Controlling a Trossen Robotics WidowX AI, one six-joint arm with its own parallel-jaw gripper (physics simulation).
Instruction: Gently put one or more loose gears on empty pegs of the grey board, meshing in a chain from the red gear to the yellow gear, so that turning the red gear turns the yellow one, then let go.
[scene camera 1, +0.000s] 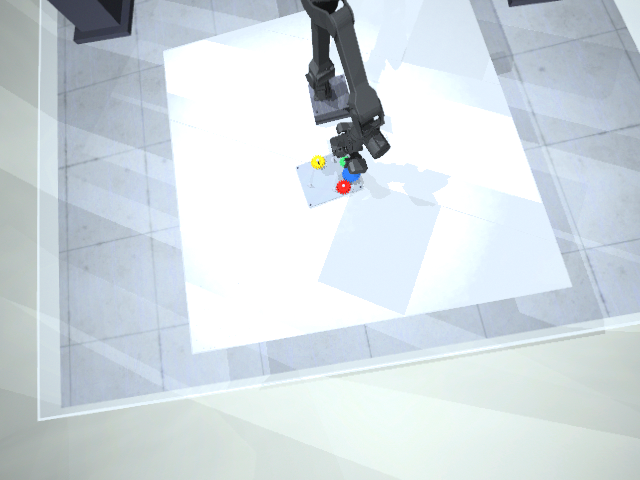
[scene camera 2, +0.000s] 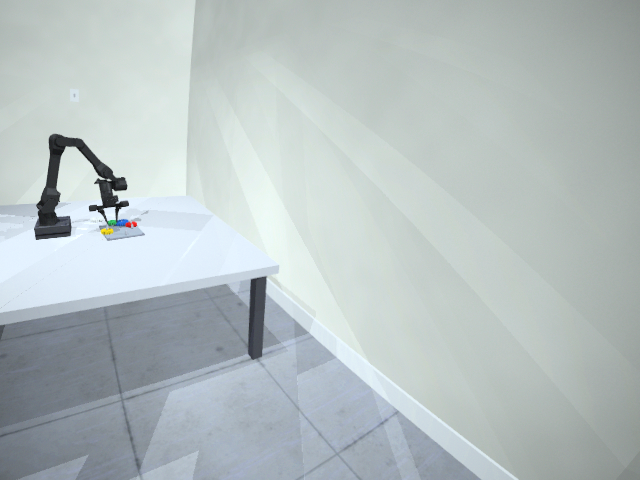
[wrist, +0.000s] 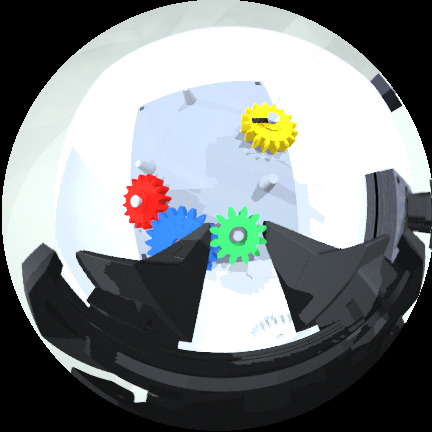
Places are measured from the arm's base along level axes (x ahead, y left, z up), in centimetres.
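Pixels of known places: gripper, fingertip midpoint: (scene camera 1: 343, 162) (scene camera 2: 112, 223) (wrist: 236, 227); arm's base at its link origin: (scene camera 1: 322, 92) (scene camera 2: 48, 223).
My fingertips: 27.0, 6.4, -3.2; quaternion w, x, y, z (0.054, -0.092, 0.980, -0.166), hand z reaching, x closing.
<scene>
For each thing: its middle in the pictures, then the offset to it from my fingertips, as dx, dy, dz.
- grey board at the middle of its body: (wrist: 202, 149) (scene camera 1: 328, 175) (scene camera 2: 120, 228) +3.9, -6.1, -0.9
- red gear at the middle of its body: (wrist: 143, 201) (scene camera 1: 343, 186) +9.0, -0.6, -0.8
- yellow gear at the middle of its body: (wrist: 269, 125) (scene camera 1: 317, 161) (scene camera 2: 107, 231) -1.7, -9.6, -0.7
- blue gear at the middle of its body: (wrist: 182, 243) (scene camera 1: 351, 174) (scene camera 2: 121, 222) +4.3, +2.5, -0.7
- green gear at the middle of its body: (wrist: 236, 234) (scene camera 1: 345, 161) -0.1, +0.5, +0.2
- bare peg at the middle of its body: (wrist: 269, 181) -2.0, -4.0, -0.6
- white gear at the middle of its body: (wrist: 278, 331) -8.9, +13.4, -1.6
The grey board (scene camera 1: 323, 188) (scene camera 2: 125, 234) (wrist: 172, 135) lies on the table. The red gear (scene camera 1: 343, 187) (scene camera 2: 131, 224) (wrist: 145, 201) sits on a peg near one edge. The yellow gear (scene camera 1: 317, 162) (scene camera 2: 107, 231) (wrist: 269, 129) sits on a peg at another side. The blue gear (scene camera 1: 351, 175) (scene camera 2: 122, 222) (wrist: 175, 230) is beside the red gear, their teeth adjoining, partly behind a finger. My gripper (scene camera 2: 111, 222) (wrist: 236, 227) is shut on the green gear (scene camera 1: 342, 161) (wrist: 225, 240), which is beside the blue gear in the wrist view. A grey peg tip or hole shows in its centre; its exact height is unclear.
A bare peg (wrist: 268, 183) stands between the green and yellow gears. Another peg (wrist: 145, 166) stands beside the red gear, and a third (wrist: 188, 96) near the far edge. A white gear (wrist: 272, 326) lies on the table beyond the board, partly hidden by the gripper.
</scene>
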